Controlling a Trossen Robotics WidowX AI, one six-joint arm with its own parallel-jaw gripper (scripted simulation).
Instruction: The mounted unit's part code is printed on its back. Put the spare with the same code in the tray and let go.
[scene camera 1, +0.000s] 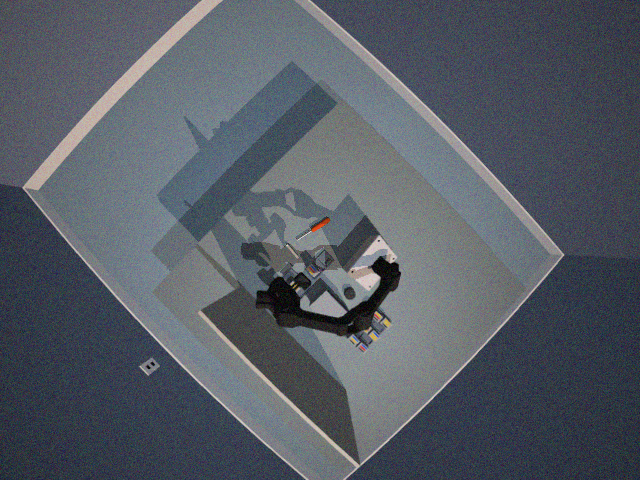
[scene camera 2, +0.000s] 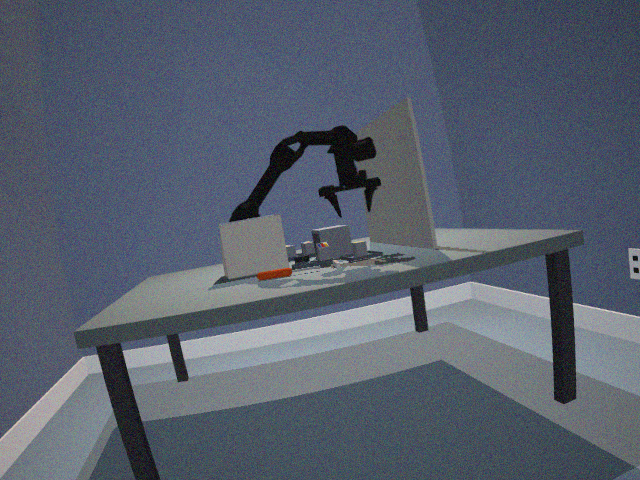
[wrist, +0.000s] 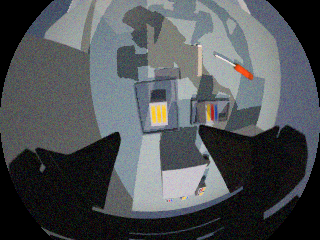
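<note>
Tall grey panel (scene camera 2: 401, 214) and (wrist: 54, 110). My gripper (scene camera 2: 355, 214) and (wrist: 160, 132), open, holding nothing.
</note>
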